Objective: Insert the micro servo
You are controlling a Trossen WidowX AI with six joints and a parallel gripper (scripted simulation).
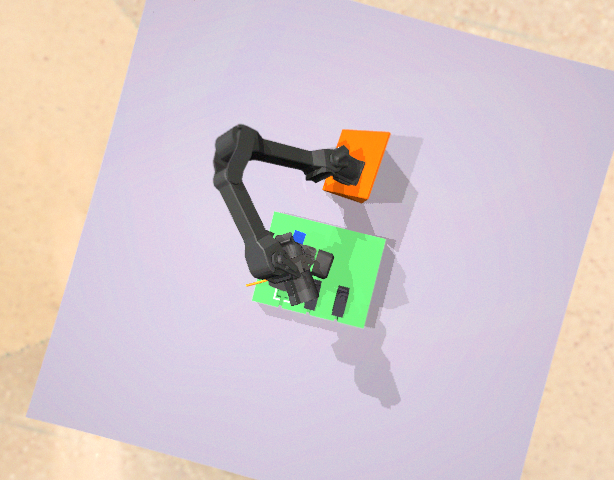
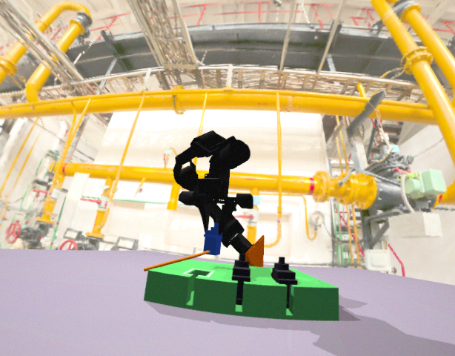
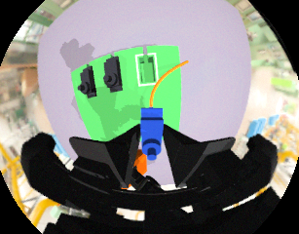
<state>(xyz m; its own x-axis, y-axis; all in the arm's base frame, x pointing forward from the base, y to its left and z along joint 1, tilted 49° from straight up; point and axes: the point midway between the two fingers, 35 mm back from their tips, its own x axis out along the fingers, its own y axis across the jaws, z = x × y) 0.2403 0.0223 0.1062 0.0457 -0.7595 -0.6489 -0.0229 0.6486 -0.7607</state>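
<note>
My gripper tip is 100 mm above the green deck, 70 mm to the right of it and 20 mm past it.
</note>
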